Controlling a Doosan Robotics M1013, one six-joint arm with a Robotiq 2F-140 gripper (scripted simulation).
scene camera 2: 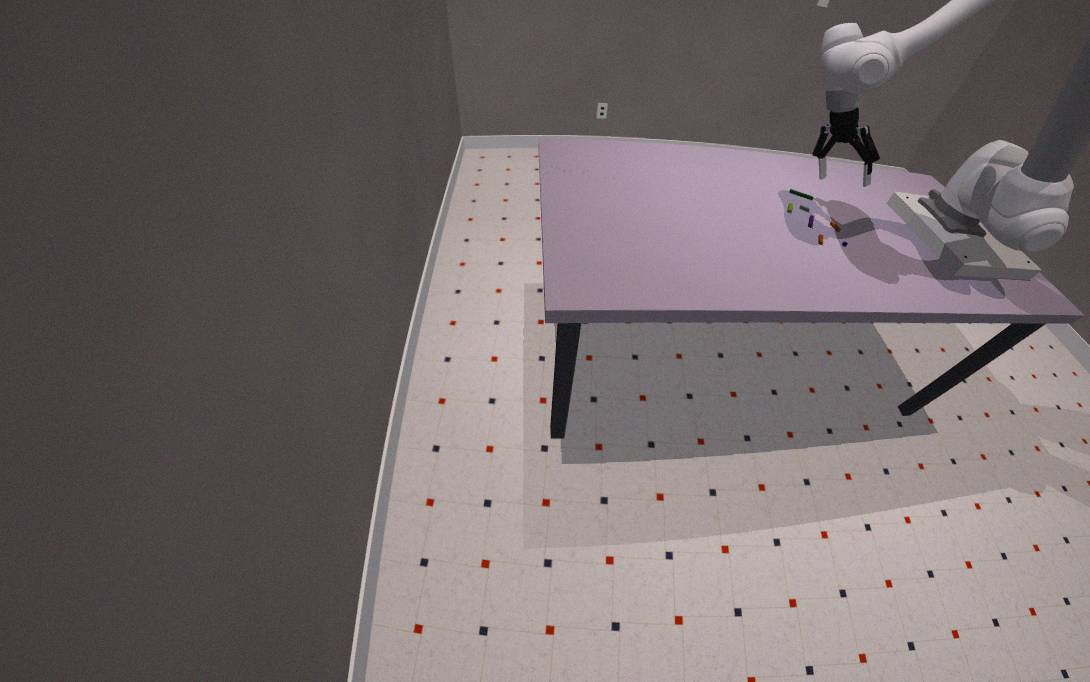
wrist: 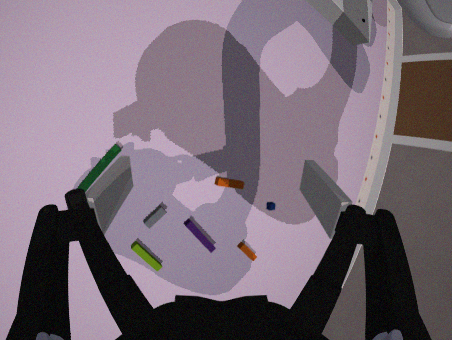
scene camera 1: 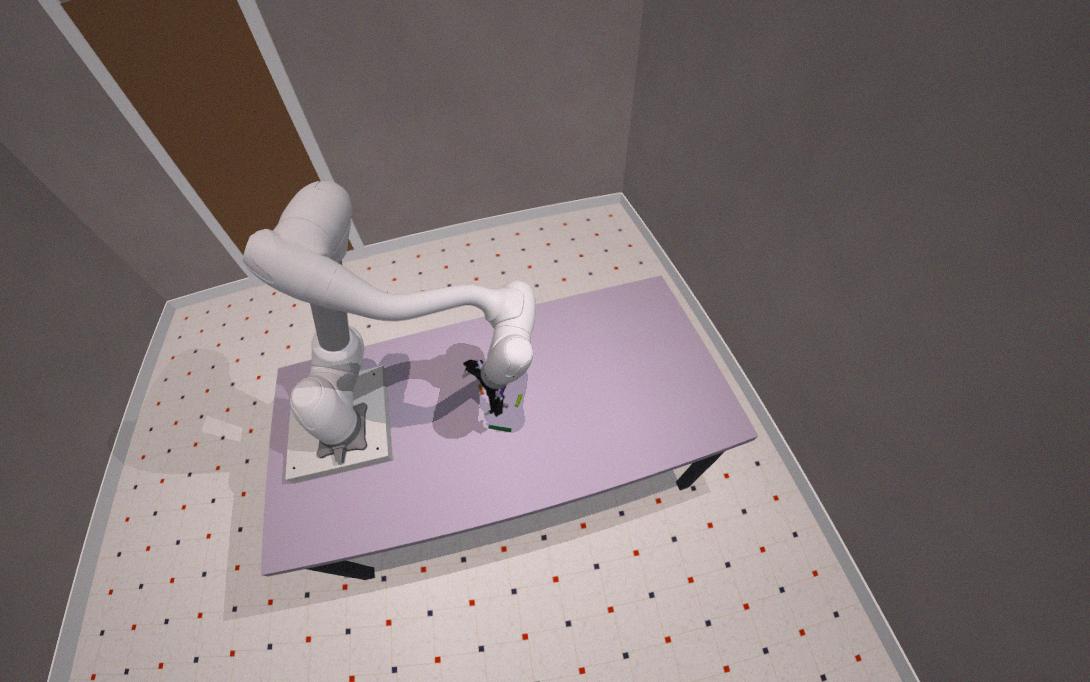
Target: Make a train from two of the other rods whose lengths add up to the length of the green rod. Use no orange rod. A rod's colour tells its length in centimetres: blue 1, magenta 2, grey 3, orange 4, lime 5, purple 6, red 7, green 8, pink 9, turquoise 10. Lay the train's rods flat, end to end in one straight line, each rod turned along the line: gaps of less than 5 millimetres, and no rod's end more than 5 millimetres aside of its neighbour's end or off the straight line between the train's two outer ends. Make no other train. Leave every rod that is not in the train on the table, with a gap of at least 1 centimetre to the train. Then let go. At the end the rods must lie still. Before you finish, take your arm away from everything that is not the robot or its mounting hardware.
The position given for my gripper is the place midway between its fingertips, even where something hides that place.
I see my gripper (scene camera 2: 844, 181).
My gripper also shows in the wrist view (wrist: 217, 173).
